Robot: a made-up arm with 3 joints. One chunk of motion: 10 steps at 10 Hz.
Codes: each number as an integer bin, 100 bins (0 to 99) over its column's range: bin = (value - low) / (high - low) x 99, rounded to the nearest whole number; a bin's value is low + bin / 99 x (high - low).
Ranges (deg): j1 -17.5..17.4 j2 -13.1..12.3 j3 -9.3..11
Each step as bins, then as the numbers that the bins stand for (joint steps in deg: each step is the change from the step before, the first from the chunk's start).
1 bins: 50 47 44
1 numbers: 0.126 -1.041 -0.278
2 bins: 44 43 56
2 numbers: -1.989 -2.068 2.183
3 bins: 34 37 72
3 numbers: -5.514 -3.607 5.464
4 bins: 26 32 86
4 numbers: -8.334 -4.890 8.334
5 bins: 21 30 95
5 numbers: -10.097 -5.403 10.180
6 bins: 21 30 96
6 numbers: -10.097 -5.403 10.385
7 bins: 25 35 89
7 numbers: -8.687 -4.120 8.949
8 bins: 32 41 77
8 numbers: -6.219 -2.581 6.489
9 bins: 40 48 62
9 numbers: -3.399 -0.785 3.413
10 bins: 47 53 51
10 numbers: -0.931 0.498 1.158
